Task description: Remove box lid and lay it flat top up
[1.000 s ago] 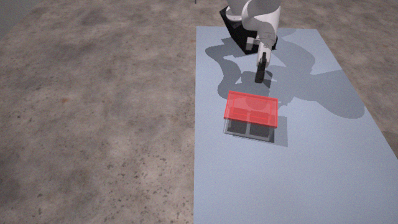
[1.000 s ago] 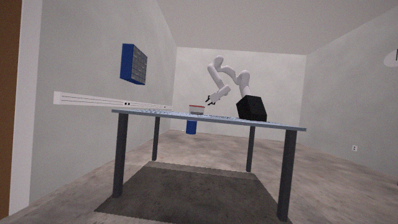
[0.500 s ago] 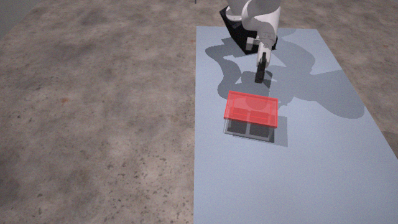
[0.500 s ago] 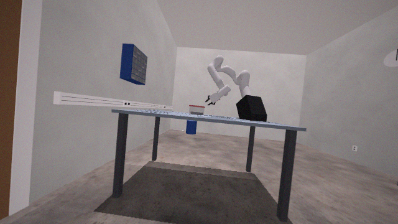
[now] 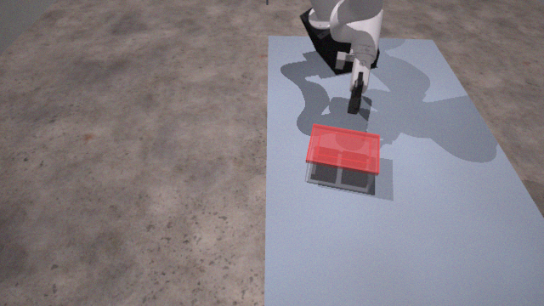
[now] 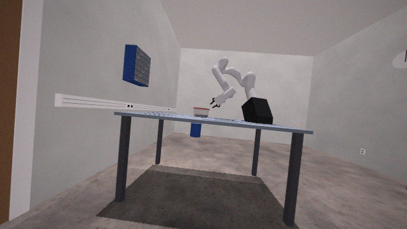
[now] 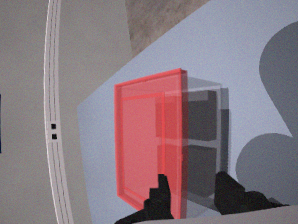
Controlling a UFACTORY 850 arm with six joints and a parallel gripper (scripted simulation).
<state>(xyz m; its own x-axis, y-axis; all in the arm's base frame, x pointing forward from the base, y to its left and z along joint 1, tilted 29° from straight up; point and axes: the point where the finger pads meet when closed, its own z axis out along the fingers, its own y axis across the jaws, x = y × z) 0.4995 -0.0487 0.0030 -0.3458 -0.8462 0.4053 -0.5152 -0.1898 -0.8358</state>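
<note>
My gripper is now 120 mm short of the red translucent lid, 60 mm to the left of it and 50 mm above it. Round my hand: grey box: 120 mm ahead, 60 mm to the right, 110 mm below.
</note>
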